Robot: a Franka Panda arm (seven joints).
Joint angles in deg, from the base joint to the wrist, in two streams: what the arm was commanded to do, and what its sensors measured. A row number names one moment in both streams.
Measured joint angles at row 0:
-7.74 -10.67 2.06 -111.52 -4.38 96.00 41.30
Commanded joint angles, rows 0 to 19:
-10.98 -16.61 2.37 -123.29 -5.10 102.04 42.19
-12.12 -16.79 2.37 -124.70 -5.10 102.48 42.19
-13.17 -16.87 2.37 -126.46 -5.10 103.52 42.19
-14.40 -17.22 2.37 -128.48 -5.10 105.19 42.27
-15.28 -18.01 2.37 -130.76 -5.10 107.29 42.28
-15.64 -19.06 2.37 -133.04 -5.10 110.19 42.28
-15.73 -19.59 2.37 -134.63 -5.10 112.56 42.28
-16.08 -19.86 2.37 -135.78 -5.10 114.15 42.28
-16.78 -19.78 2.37 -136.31 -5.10 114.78 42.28
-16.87 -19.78 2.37 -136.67 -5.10 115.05 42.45
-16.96 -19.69 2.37 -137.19 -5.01 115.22 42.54
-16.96 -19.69 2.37 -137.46 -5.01 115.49 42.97
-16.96 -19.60 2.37 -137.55 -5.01 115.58 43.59
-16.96 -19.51 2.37 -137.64 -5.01 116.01 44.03
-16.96 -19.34 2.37 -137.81 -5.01 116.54 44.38
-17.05 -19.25 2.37 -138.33 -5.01 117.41 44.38
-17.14 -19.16 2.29 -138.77 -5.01 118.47 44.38
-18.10 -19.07 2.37 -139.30 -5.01 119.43 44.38
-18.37 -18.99 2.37 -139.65 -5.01 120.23 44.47
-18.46 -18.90 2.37 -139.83 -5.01 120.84 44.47
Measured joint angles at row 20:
-17.03 -18.20 1.81 -137.95 -4.40 117.77 43.49
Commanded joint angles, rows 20 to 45:
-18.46 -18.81 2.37 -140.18 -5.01 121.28 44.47
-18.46 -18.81 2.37 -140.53 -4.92 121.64 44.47
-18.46 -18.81 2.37 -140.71 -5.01 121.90 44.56
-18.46 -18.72 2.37 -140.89 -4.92 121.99 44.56
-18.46 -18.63 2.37 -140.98 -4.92 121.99 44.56
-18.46 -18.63 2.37 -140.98 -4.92 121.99 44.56
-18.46 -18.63 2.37 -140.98 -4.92 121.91 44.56
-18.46 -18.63 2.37 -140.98 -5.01 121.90 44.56
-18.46 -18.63 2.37 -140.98 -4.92 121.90 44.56
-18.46 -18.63 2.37 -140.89 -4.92 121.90 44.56
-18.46 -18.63 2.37 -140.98 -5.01 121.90 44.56
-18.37 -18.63 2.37 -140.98 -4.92 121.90 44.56
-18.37 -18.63 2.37 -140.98 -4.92 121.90 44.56
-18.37 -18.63 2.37 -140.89 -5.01 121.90 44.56
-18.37 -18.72 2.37 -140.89 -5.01 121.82 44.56
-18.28 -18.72 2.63 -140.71 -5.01 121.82 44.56
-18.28 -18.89 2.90 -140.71 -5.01 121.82 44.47
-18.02 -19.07 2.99 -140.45 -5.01 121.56 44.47
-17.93 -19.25 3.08 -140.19 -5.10 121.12 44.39
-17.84 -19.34 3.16 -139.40 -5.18 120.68 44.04
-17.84 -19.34 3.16 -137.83 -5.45 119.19 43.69
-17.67 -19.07 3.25 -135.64 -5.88 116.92 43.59
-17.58 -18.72 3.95 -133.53 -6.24 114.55 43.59
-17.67 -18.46 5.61 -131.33 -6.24 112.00 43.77
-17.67 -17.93 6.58 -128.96 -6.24 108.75 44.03
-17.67 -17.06 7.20 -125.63 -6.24 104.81 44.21
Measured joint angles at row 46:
-17.51 -18.62 4.13 -133.78 -5.32 114.37 43.50
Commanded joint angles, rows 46 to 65:
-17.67 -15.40 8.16 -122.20 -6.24 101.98 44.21
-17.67 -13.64 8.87 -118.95 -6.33 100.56 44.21
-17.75 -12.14 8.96 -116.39 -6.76 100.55 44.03
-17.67 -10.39 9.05 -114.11 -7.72 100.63 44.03
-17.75 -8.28 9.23 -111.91 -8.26 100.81 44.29
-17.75 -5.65 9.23 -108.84 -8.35 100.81 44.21
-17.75 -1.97 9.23 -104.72 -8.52 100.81 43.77
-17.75 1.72 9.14 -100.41 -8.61 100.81 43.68
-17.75 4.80 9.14 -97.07 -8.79 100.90 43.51
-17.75 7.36 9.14 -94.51 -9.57 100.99 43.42
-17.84 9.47 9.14 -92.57 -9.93 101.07 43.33
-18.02 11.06 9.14 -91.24 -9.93 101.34 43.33
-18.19 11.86 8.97 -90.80 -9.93 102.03 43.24
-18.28 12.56 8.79 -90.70 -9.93 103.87 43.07
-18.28 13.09 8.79 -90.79 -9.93 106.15 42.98
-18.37 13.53 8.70 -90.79 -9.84 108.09 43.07
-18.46 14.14 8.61 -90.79 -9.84 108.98 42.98
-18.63 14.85 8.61 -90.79 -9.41 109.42 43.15
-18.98 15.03 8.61 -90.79 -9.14 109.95 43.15
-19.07 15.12 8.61 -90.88 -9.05 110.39 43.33
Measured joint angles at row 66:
-18.39 14.40 8.43 -91.77 -9.00 109.22 43.48
